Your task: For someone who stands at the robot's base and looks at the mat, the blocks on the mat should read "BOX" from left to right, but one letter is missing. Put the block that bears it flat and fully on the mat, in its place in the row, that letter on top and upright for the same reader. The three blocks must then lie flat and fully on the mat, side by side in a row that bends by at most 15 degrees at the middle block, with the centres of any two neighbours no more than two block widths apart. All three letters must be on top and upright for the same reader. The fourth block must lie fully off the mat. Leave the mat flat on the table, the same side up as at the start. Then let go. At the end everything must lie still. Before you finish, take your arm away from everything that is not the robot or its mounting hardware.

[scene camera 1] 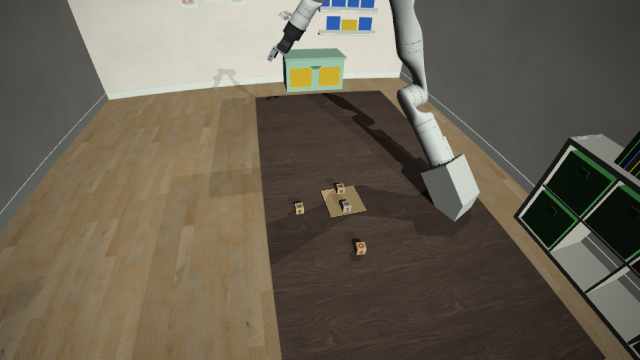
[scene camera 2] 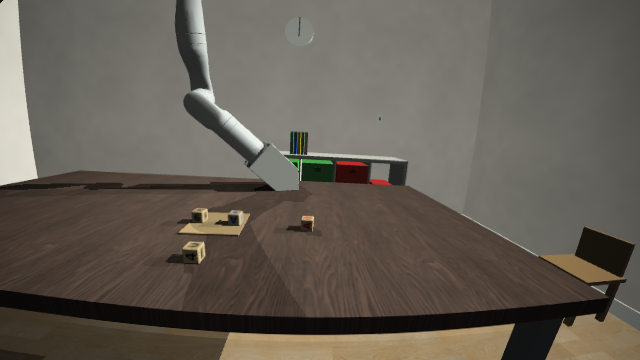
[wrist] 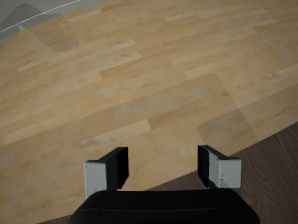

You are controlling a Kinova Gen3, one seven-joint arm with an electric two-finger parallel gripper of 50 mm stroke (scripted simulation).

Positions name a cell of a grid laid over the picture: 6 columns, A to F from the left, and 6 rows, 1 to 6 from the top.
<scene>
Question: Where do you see a tan mat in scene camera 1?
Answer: At D4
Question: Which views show the tan mat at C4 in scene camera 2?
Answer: Scene camera 1 and scene camera 2 only.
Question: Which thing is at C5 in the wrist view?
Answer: My gripper.
</scene>
